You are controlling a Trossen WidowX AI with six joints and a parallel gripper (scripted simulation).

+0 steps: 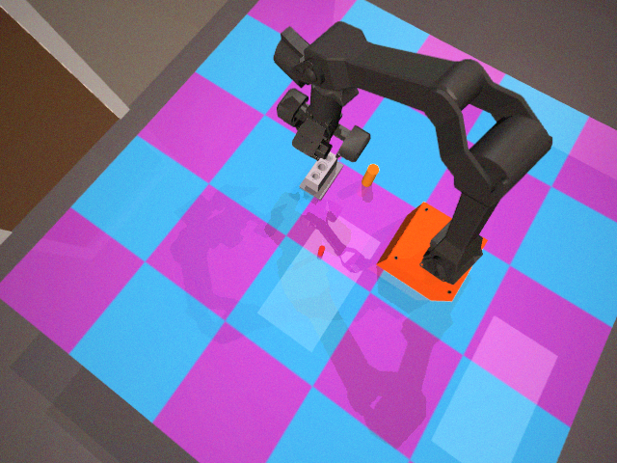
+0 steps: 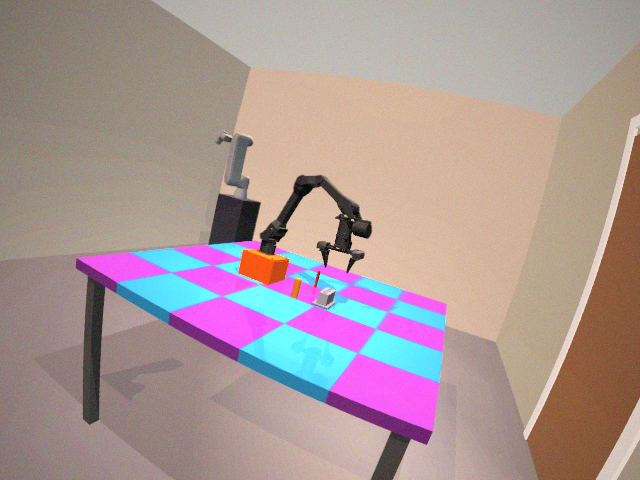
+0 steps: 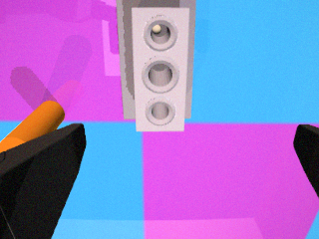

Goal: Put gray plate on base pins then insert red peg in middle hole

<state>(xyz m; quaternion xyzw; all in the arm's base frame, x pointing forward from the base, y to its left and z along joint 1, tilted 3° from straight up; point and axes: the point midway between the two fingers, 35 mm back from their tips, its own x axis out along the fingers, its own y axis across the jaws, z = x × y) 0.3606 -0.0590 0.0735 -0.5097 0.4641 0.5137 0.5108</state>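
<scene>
My gripper tip is 180 mm to the right of the red peg, 130 mm past it and 110 mm above it. Round my gripper tip: gray plate (100 mm below, 10 mm behind); then orange cylinder (120 mm behind, 110 mm below, 60 mm to the right); then base (140 mm below, 10 mm behind).
</scene>
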